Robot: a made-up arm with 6 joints. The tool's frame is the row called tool.
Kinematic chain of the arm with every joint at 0, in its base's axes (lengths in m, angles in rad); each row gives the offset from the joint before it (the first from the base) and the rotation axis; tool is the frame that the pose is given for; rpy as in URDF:
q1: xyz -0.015 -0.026 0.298 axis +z
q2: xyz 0.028 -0.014 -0.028 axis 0.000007 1 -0.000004
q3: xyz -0.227 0.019 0.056 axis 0.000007 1 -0.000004
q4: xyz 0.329 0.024 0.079 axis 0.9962 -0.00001 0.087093
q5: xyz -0.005 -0.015 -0.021 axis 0.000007 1 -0.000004
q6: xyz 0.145 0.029 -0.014 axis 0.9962 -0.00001 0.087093
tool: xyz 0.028 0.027 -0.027 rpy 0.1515 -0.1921 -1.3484
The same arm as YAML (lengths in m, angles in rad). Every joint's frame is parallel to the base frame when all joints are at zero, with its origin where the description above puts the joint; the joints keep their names.
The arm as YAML. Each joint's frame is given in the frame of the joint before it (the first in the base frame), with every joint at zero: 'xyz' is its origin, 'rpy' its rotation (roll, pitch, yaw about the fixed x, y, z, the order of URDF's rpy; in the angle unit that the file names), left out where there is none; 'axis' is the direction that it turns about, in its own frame. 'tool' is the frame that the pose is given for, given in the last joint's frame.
units:
  length: m
  angle: rad
joints:
  - name: q1
    type: revolute
    origin:
      xyz: [-0.015, -0.026, 0.298]
    axis: "+z"
  - name: q2
    type: revolute
    origin:
      xyz: [0.028, -0.014, -0.028]
    axis: "+y"
  - name: q3
    type: revolute
    origin:
      xyz: [-0.227, 0.019, 0.056]
    axis: "+y"
  - name: q4
    type: revolute
    origin:
      xyz: [0.329, 0.024, 0.079]
    axis: [0.9962, 0.0, 0.0871]
  - name: q5
    type: revolute
    origin:
      xyz: [-0.005, -0.015, -0.021]
    axis: "+y"
  - name: q6
    type: revolute
    origin:
      xyz: [0.145, 0.029, -0.014]
    axis: [0.9962, 0.0, 0.0871]
tool:
  origin:
    xyz: [0.028, 0.027, -0.027]
    rpy: [0.1515, -0.1921, -1.3484]

